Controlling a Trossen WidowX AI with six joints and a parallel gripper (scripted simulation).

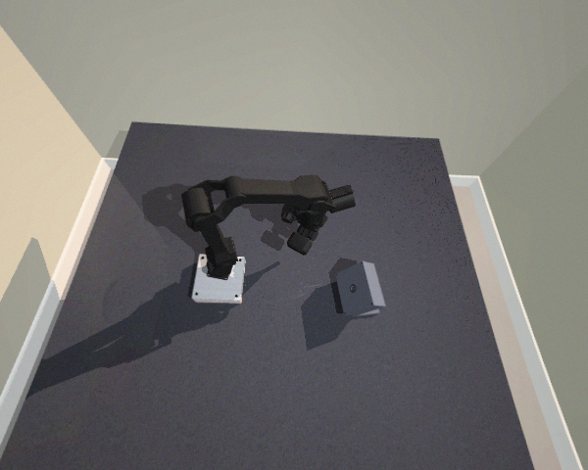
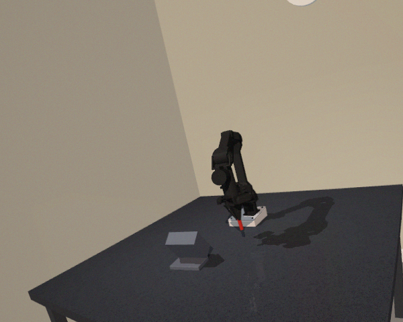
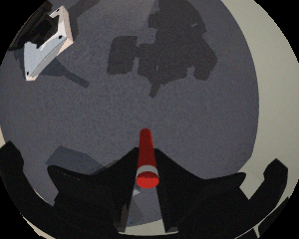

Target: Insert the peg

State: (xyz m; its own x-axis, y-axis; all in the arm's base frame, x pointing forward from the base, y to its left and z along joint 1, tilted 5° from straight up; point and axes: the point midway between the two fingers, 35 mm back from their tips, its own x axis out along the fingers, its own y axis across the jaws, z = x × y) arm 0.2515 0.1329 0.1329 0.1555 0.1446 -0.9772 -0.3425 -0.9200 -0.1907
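Right now the sloped panel is 17 cm ahead of my gripper tip, 14 cm to the right of it and 5 cm below it. Also, from my gripper tip: red peg (2 cm above); low grey foot (19 cm ahead, 13 cm to the right, 11 cm below).
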